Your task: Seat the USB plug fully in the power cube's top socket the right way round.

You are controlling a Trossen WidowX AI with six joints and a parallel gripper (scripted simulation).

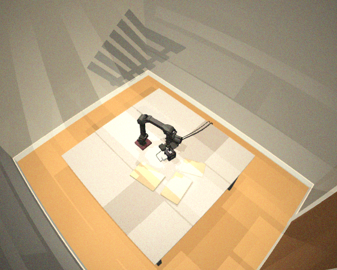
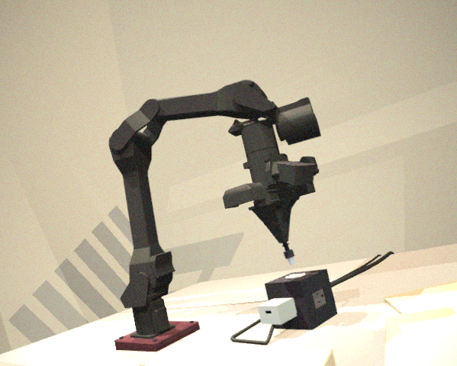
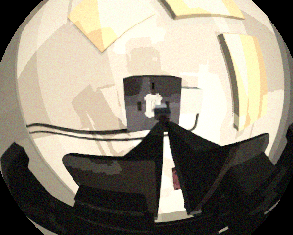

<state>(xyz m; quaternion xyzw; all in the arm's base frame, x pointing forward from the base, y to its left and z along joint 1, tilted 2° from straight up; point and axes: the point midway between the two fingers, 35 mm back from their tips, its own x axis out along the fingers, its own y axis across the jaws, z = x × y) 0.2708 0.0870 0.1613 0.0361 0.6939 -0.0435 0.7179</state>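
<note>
The black USB plug lies 2 cm below my gripper tip. Round my gripper tip: pale socket plate: 1 cm to the left, 7 cm below; pale sheet: 23 cm ahead, 7 cm to the left, 13 cm below.
</note>
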